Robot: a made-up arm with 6 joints.
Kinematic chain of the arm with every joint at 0, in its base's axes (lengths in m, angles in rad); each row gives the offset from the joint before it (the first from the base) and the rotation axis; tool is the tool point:
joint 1: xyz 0 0 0.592 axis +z
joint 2: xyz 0 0 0 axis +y
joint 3: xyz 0 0 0.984 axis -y
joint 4: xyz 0 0 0 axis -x
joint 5: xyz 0.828 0 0 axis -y
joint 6: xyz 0 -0.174 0 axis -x
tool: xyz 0 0 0
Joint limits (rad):
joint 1: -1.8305..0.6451
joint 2: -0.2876..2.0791
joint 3: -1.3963..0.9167
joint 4: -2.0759..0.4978
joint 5: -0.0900..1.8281
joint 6: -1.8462..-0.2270
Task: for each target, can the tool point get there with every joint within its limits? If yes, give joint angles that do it. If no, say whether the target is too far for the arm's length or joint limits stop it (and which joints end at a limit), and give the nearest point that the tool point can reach.
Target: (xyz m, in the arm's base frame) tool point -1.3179 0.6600 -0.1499
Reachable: no: joint limits stop it (at a limit: joint 1, joint 2) | nearest point -0.1815 -0.0057 -0.0701 | short by 1.319 m
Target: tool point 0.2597 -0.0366 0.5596
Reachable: yes | joints 0.2556 0.8682 -1.1840 -0.9511 0.1555 -0.8930
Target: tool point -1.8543 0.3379 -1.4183
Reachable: no: too far | nearest point -0.2995 -0.4495 -0.6381 | short by 1.910 m
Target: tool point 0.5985 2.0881 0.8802
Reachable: no: too far | nearest point 1.2655 1.0576 0.8658 | short by 1.228 m
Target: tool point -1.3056 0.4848 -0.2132
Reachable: no: joint limits stop it (at a limit: joint 1, joint 2) | nearest point -0.1869 -0.0259 -0.1454 | short by 1.232 m
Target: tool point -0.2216 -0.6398 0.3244
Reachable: yes | joints -1.6443 0.9855 -0.7833 -0.0177 0.7126 -0.9783
